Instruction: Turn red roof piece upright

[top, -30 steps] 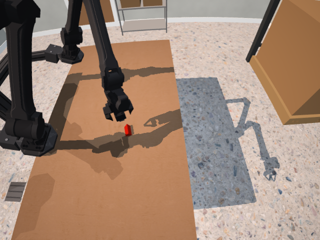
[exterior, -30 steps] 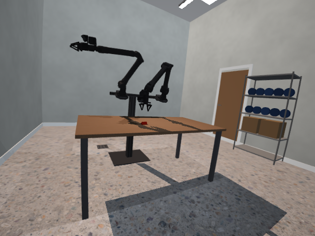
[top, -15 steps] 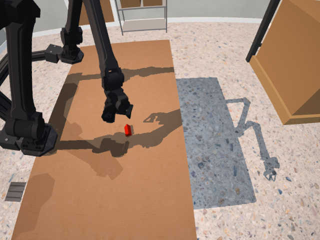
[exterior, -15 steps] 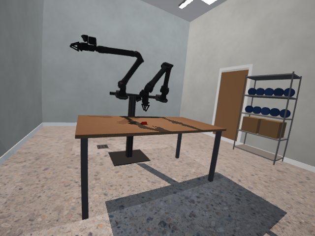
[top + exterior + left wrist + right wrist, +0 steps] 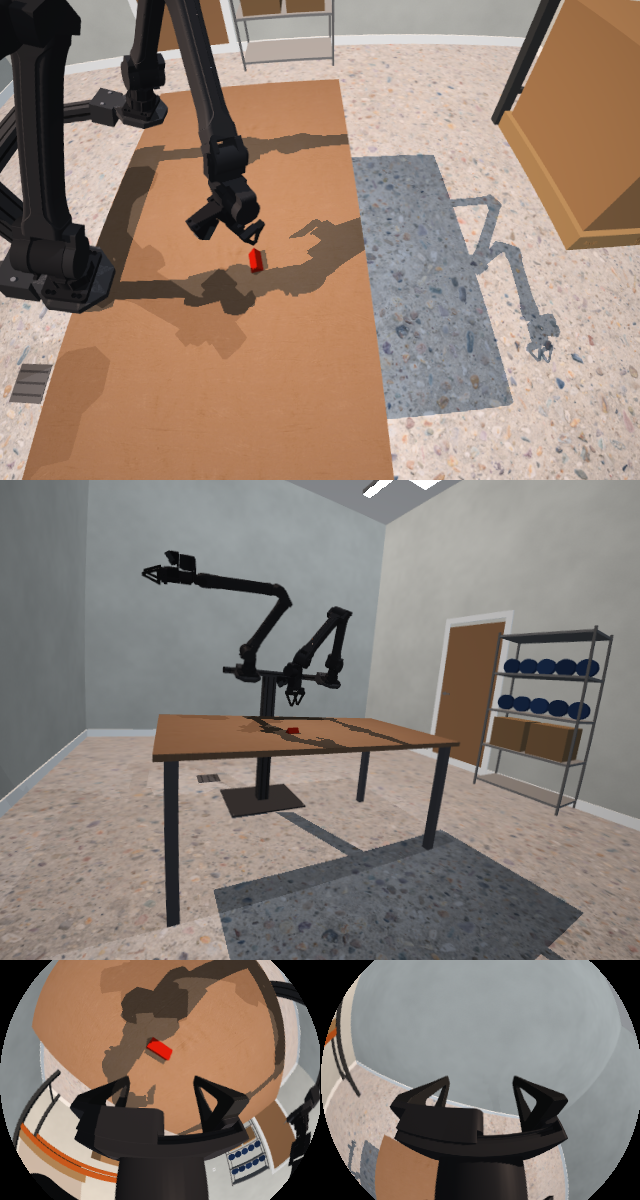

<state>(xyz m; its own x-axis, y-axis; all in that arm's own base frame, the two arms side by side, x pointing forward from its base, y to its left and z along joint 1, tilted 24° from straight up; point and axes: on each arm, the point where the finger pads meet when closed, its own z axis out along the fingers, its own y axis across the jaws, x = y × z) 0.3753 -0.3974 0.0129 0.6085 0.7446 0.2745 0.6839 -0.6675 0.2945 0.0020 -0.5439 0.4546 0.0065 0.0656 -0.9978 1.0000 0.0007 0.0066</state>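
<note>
The red roof piece is 1 cm ahead of my left hand and 15 cm below it.
</note>
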